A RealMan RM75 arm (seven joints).
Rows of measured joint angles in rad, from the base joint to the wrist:
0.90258 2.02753 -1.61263 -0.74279 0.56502 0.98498 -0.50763
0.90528 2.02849 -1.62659 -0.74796 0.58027 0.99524 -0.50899
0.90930 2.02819 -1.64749 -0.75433 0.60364 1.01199 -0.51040
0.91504 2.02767 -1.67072 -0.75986 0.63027 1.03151 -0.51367
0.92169 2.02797 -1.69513 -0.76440 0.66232 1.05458 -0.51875
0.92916 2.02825 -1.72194 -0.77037 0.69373 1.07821 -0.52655
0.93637 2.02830 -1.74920 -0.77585 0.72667 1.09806 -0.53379
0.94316 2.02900 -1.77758 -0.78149 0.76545 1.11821 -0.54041
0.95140 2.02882 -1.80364 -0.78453 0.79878 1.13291 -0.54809
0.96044 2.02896 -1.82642 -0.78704 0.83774 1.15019 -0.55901
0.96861 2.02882 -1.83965 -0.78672 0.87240 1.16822 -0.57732
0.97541 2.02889 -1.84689 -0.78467 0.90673 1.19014 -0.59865
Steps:
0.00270 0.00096 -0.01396 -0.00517 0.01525 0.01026 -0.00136
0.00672 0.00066 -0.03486 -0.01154 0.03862 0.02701 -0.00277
0.01246 0.00014 -0.05809 -0.01707 0.06525 0.04653 -0.00604
0.01911 0.00044 -0.08250 -0.02161 0.09730 0.06960 -0.01112
0.02658 0.00072 -0.10931 -0.02758 0.12871 0.09323 -0.01892
0.03379 0.00077 -0.13657 -0.03306 0.16165 0.11308 -0.02616
0.04058 0.00147 -0.16495 -0.03870 0.20043 0.13323 -0.03278
0.04882 0.00129 -0.19101 -0.04174 0.23376 0.14793 -0.04046
0.05786 0.00143 -0.21379 -0.04425 0.27272 0.16521 -0.05138
0.06603 0.00129 -0.22702 -0.04393 0.30738 0.18324 -0.06969
0.07283 0.00136 -0.23426 -0.04188 0.34171 0.20516 -0.09102

